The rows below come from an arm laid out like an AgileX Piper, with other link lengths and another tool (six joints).
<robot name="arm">
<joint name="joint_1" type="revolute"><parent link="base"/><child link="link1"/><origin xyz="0 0 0.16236"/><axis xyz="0 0 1"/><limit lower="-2.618" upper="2.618"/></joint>
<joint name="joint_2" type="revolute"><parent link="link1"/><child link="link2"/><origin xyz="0 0 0" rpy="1.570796 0 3.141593"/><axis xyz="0 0 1"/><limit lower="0" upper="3.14"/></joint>
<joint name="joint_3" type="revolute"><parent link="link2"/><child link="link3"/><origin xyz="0.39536 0.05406 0"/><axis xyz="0 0 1"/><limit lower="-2.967" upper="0"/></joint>
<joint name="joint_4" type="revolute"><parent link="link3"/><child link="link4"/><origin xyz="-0.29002 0.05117 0" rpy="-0.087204 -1.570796 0"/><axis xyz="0 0 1"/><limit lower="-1.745" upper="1.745"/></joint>
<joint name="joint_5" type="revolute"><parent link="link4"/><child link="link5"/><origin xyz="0 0 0" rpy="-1.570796 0 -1.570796"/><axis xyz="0 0 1"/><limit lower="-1.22" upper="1.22"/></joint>
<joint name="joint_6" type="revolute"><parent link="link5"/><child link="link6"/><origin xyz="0 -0.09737 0" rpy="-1.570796 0 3.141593"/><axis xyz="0 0 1"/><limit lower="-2.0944" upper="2.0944"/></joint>
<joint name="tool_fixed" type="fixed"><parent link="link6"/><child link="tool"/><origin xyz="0.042 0.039 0.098" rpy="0.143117 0 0.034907"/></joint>
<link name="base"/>
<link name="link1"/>
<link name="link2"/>
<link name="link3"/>
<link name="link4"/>
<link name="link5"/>
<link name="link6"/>
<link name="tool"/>
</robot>
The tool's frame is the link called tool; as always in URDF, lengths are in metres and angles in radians.
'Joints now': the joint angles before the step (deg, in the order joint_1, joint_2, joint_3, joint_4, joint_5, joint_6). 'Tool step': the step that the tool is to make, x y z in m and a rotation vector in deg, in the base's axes. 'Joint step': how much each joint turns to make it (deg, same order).
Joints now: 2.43, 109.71, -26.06, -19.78, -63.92, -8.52
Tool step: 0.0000, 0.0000, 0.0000, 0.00, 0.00, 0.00
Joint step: 0.00, 0.00, 0.00, 0.00, 0.00, 0.00
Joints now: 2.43, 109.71, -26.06, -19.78, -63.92, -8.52
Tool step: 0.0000, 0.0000, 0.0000, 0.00, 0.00, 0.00
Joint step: 0.00, 0.00, 0.00, 0.00, 0.00, 0.00
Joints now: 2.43, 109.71, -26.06, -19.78, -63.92, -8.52
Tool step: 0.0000, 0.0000, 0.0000, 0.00, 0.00, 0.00
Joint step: 0.00, 0.00, 0.00, 0.00, 0.00, 0.00
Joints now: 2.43, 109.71, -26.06, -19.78, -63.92, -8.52
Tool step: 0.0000, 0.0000, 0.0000, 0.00, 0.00, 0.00
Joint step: 0.00, 0.00, 0.00, 0.00, 0.00, 0.00
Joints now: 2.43, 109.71, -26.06, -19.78, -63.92, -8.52
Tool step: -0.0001, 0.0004, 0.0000, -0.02, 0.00, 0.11
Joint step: 0.00, 0.00, 0.00, -0.11, 0.00, 0.00
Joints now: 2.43, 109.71, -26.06, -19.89, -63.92, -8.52
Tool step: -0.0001, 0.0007, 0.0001, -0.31, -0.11, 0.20
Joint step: 0.01, 0.01, -0.01, -0.11, 0.00, -0.32
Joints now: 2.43, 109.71, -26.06, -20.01, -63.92, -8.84
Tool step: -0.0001, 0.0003, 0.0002, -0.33, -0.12, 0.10
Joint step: 0.00, -0.01, 0.00, -0.01, 0.01, -0.36
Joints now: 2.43, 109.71, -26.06, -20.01, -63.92, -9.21
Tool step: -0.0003, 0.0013, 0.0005, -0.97, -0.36, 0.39
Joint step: 0.00, -0.01, 0.00, -0.11, 0.01, -1.05
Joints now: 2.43, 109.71, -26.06, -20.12, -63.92, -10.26
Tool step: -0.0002, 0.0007, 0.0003, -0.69, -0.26, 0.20
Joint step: 0.01, 0.00, 0.01, 0.02, -0.01, -0.77
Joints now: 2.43, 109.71, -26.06, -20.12, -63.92, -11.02
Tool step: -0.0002, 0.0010, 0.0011, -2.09, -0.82, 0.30
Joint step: 0.01, 0.00, -0.01, 0.35, 0.01, -2.39
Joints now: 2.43, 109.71, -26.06, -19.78, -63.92, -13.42
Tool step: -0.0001, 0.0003, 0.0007, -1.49, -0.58, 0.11
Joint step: -0.01, 0.00, 0.01, 0.35, -0.01, -1.73
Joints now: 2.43, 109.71, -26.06, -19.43, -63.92, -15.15
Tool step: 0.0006, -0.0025, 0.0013, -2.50, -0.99, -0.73
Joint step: 0.01, 0.01, 0.00, 1.59, 0.00, -3.10
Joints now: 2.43, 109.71, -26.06, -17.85, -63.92, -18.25
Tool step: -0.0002, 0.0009, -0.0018, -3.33, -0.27, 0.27
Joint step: 0.00, 0.00, 0.00, 0.63, 0.85, -3.47
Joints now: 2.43, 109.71, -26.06, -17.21, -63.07, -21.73
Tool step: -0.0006, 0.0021, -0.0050, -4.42, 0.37, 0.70
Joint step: 0.00, 0.00, 0.00, 0.47, 1.76, -4.33
